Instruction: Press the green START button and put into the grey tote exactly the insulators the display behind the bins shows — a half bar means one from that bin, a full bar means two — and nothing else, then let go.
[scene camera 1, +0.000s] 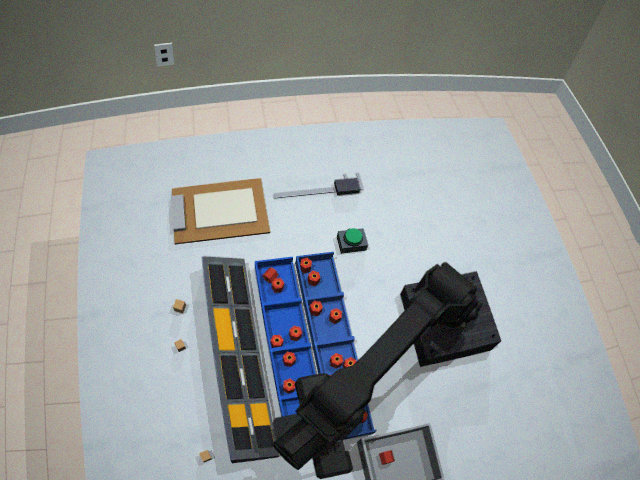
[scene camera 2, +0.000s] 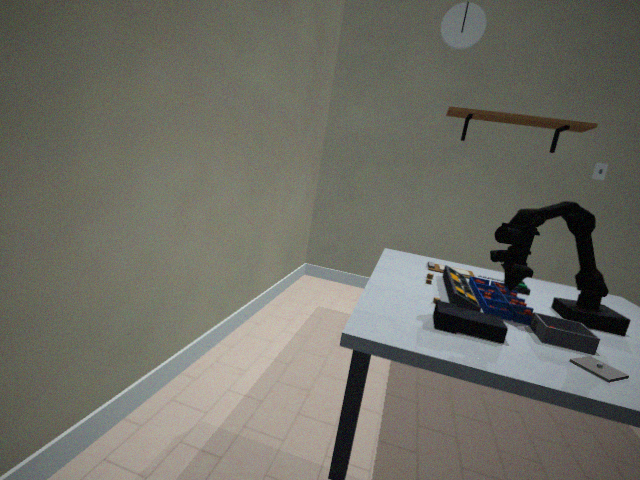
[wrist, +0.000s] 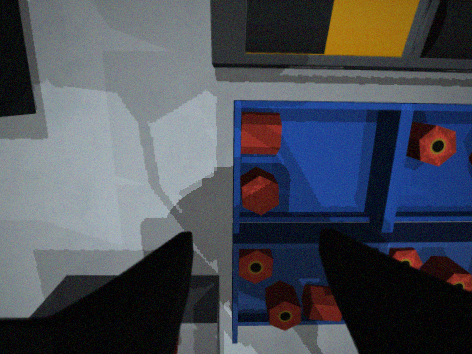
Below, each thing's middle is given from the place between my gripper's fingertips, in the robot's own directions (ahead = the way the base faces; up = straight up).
Right now my hand is 17 cm past the grey tote (scene camera 1: 413, 446), 9 cm above it and 8 cm to the right of it. The rest, counted from my hand: black label printer (scene camera 2: 447, 317) 20 cm to the left, 13 cm ahead, 9 cm below; grey caliper (scene camera 1: 347, 185) 64 cm to the right, 11 cm behind, 10 cm below; brown clipboard with cream pad (scene camera 1: 214, 211) 59 cm to the right, 15 cm ahead, 10 cm below.
